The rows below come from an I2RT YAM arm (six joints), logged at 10 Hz.
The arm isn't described. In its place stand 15 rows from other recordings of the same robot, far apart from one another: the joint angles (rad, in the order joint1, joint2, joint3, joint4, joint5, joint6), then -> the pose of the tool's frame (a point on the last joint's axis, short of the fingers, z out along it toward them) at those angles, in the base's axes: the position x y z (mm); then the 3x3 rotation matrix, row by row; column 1 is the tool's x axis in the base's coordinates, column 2 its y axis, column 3 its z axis.
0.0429, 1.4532, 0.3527, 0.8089, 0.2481, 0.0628 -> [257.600 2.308 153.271], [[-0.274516 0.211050 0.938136], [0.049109 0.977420 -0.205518], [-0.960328 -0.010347 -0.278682]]
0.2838, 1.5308, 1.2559, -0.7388, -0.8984, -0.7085 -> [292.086 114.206 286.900], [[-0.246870 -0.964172 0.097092], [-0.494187 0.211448 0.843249], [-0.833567 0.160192 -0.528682]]
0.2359, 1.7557, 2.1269, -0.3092, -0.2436, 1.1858 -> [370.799 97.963 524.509], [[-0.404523 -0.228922 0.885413], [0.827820 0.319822 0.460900], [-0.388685 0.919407 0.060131]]
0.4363, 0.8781, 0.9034, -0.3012, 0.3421, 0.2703 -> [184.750 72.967 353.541], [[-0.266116 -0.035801 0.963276], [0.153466 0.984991 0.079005], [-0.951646 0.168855 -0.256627]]
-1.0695, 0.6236, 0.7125, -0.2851, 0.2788, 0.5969 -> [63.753 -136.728 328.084], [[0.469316 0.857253 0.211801], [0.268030 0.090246 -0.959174], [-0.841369 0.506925 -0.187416]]
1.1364, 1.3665, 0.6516, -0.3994, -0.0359, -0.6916 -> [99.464 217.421 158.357], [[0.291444 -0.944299 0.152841], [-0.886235 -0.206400 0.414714], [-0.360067 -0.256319 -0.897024]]
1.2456, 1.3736, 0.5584, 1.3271, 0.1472, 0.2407 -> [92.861 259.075 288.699], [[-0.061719 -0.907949 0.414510], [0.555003 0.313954 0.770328], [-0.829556 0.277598 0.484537]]
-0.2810, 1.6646, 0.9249, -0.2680, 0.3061, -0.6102 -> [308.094 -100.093 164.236], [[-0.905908 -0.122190 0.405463], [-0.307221 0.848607 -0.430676], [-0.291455 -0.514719 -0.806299]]
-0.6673, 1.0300, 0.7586, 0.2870, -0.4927, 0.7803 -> [200.162 -136.264 333.596], [[0.130947 0.114871 0.984712], [0.685911 0.706663 -0.173648], [-0.715807 0.698163 0.013744]]
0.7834, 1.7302, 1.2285, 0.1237, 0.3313, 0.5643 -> [295.567 278.046 269.201], [[-0.463290 -0.243024 0.852234], [0.252359 0.885671 0.389746], [-0.849516 0.395634 -0.348993]]
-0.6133, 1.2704, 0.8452, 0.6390, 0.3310, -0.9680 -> [234.604 -179.272 342.118], [[-0.563958 0.598773 0.568702], [-0.555720 0.234224 -0.797693], [-0.610841 -0.765904 0.200658]]
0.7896, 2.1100, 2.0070, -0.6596, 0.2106, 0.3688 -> [346.152 338.504 299.367], [[-0.665664 -0.373070 0.646305], [-0.170619 0.919214 0.354872], [-0.726485 0.125954 -0.675541]]
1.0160, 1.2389, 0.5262, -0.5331, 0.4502, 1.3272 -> [114.540 155.417 147.789], [[-0.792091 0.317521 0.521318], [0.380613 0.924610 0.015147], [-0.477207 0.210418 -0.853228]]
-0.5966, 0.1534, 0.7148, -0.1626, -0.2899, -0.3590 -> [33.994 -10.785 377.043], [[0.188159 0.412902 0.891128], [-0.534774 0.804109 -0.259666], [-0.823780 -0.427693 0.372109]]
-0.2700, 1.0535, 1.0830, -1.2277, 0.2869, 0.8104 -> [163.019 -55.569 309.436], [[-0.361362 0.895144 0.261026], [0.821081 0.438148 -0.365859], [-0.441864 0.082116 -0.893316]]
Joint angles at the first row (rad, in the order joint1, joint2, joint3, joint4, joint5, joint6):
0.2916 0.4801 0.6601 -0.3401 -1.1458 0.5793
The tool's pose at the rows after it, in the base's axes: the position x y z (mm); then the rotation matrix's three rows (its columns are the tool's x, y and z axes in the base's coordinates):
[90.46 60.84 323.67], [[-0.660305 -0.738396 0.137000], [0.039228 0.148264 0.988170], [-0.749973 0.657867 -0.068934]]
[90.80 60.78 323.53], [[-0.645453 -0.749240 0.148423], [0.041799 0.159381 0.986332], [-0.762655 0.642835 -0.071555]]
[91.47 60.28 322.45], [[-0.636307 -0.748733 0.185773], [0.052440 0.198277 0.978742], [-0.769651 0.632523 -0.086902]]
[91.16 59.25 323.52], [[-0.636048 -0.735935 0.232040], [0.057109 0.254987 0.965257], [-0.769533 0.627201 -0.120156]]
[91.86 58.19 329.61], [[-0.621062 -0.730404 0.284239], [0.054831 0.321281 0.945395], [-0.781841 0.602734 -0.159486]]
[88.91 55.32 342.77], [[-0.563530 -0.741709 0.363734], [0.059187 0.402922 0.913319], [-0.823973 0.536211 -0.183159]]
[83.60 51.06 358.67], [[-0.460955 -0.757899 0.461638], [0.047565 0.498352 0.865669], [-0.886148 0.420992 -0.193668]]
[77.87 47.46 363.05], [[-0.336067 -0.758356 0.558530], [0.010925 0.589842 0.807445], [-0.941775 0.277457 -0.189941]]
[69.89 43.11 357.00], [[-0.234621 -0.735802 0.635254], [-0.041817 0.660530 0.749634], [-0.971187 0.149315 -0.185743]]
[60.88 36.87 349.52], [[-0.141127 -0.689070 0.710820], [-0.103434 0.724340 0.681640], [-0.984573 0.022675 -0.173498]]
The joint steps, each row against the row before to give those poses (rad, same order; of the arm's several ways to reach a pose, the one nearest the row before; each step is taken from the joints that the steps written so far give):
-0.0003 0.0007 -0.0004 -0.0034 0.0092 -0.0088
0.0003 0.0001 0.0005 -0.0023 0.0121 -0.0206
-0.0004 0.0000 0.0042 -0.0248 0.0398 -0.0279
0.0004 0.0060 0.0251 -0.0679 0.0538 -0.0415
0.0000 0.0214 0.0481 -0.0759 0.0629 -0.0607
0.0001 0.0077 0.0648 -0.0633 0.0889 -0.0698
0.0010 -0.0004 0.0702 -0.0523 0.1098 -0.0988
0.0195 -0.0294 0.0126 -0.0080 0.1297 -0.1091
0.0221 -0.0580 -0.0286 -0.0065 0.1164 -0.0988
0.0062 -0.0686 -0.0328 -0.0107 0.1061 -0.0984

